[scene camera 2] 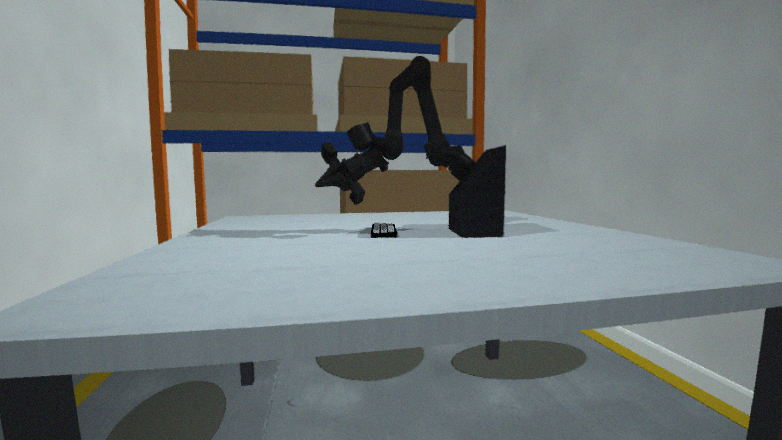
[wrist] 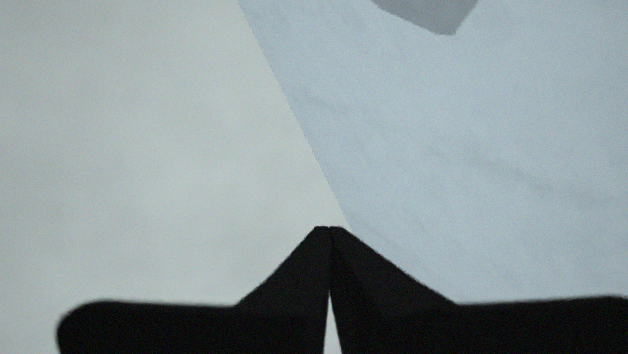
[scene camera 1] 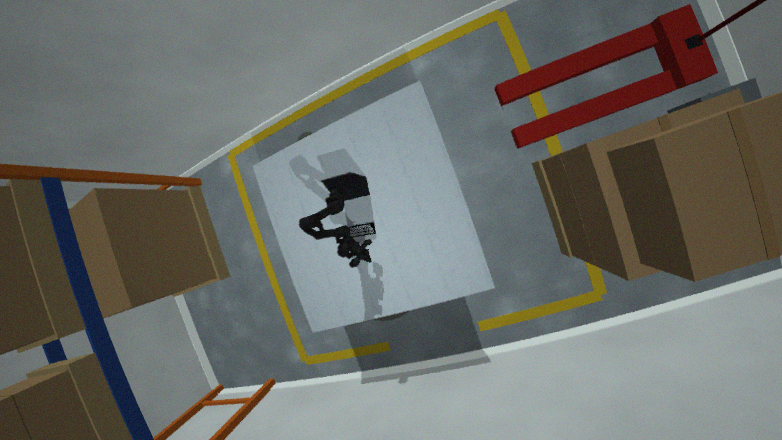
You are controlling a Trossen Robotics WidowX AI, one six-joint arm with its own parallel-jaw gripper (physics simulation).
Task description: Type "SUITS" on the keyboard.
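Where they show: gripper, fingertip midpoint: [scene camera 2: 315,185] [wrist: 327,239] [scene camera 1: 371,262]; arm's base at its link origin: [scene camera 2: 470,172] [scene camera 1: 336,189].
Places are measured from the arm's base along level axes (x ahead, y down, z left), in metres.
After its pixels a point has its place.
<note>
A small dark keyboard [scene camera 1: 362,229] @(x 0.262, y 0.159, z 0.000 m) [scene camera 2: 383,230] @(x 0.279, y 0.157, z 0.061 m) with pale keys lies flat on the table [scene camera 1: 437,218] @(x 0.360, y 0.175, z 0.460 m) [scene camera 2: 382,279] @(x 0.361, y 0.175, z 0.481 m) [wrist: 475,125] @(x 0.518, y 0.175, z 0.093 m), beside the arm's base. It does not show in the wrist view, and its key letters are too small to read. My gripper [scene camera 1: 370,259] @(x 0.457, y 0.034, z 0.027 m) [scene camera 2: 318,185] @(x 0.457, y 0.034, z 0.027 m) [wrist: 327,239] @(x 0.457, y 0.034, z 0.027 m) is shut, its fingertips meeting with nothing between them. It hangs well above the table, past the keyboard on the side away from the base, and tilts forward and down.
The arm's black base [scene camera 1: 349,186] @(x 0.012, y -0.001, z 0.081 m) [scene camera 2: 481,197] @(x 0.025, y 0.067, z 0.131 m) stands on the table near the keyboard. A storage rack [scene camera 1: 90,306] [scene camera 2: 155,120] with cardboard boxes stands beyond the table. A red pallet jack [scene camera 1: 585,62] and large cardboard boxes [scene camera 1: 705,202] stand on the floor at the other side.
</note>
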